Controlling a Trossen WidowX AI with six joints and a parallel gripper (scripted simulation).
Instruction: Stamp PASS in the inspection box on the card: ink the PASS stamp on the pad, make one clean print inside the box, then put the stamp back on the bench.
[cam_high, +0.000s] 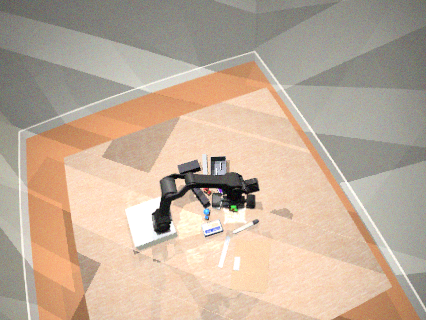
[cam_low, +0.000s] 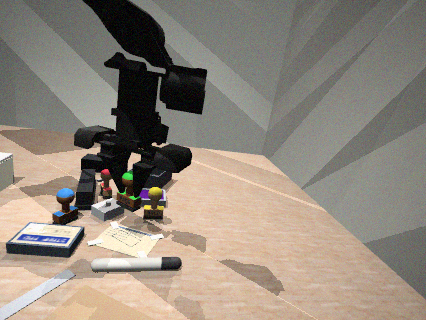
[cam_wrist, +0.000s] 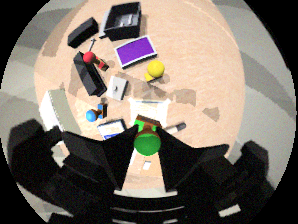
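The card is 90 mm below my gripper tip. Round my gripper tip: marker (50 mm ahead, 70 mm to the right, 80 mm below); green-knobbed stamp (right at my gripper tip); yellow-knobbed stamp (40 mm ahead, 80 mm to the left, 70 mm below).
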